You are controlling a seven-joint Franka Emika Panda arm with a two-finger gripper.
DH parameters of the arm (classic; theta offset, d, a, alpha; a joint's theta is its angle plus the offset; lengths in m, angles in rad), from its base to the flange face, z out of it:
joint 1: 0 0.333 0 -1.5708
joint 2: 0 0 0 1.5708
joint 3: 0 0.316 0.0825 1.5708
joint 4: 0 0 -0.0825 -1.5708
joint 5: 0 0.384 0 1.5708
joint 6: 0 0 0.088 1.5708
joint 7: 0 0.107 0 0
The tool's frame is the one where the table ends.
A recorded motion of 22 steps. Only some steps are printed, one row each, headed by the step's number.
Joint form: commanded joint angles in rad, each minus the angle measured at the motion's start. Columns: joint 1, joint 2, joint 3, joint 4, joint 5, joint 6, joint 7.
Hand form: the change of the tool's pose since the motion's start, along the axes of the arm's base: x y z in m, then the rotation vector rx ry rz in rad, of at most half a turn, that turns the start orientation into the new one. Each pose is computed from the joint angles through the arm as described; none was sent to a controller.
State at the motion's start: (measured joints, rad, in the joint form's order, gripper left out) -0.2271 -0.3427 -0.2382 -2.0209 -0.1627 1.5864 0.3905
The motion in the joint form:
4: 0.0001 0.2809 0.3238 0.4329 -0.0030 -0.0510 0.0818
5: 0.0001 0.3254 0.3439 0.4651 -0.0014 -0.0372 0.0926
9: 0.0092 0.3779 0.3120 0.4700 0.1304 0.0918 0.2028
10: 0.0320 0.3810 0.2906 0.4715 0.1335 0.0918 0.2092
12: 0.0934 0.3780 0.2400 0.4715 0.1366 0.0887 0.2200
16: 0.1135 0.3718 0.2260 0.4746 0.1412 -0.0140 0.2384
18: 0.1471 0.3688 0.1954 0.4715 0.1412 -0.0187 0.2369
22: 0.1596 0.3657 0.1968 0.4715 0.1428 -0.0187 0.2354
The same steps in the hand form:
4: 0.1422 0.1349 0.0684 -0.1229 -0.0885 0.2163
5: 0.1593 0.1430 0.0607 -0.1182 -0.0936 0.2278
9: 0.1878 0.1397 0.0443 -0.0086 -0.2094 0.0963
10: 0.1889 0.1408 0.0432 -0.0059 -0.2085 0.0909
12: 0.1888 0.1480 0.0446 -0.0038 -0.2090 0.0907
16: 0.1771 0.1534 0.0401 0.0156 -0.1183 0.0742
18: 0.1759 0.1554 0.0399 0.0159 -0.1133 0.0785
22: 0.1760 0.1634 0.0416 0.0180 -0.1165 0.0939

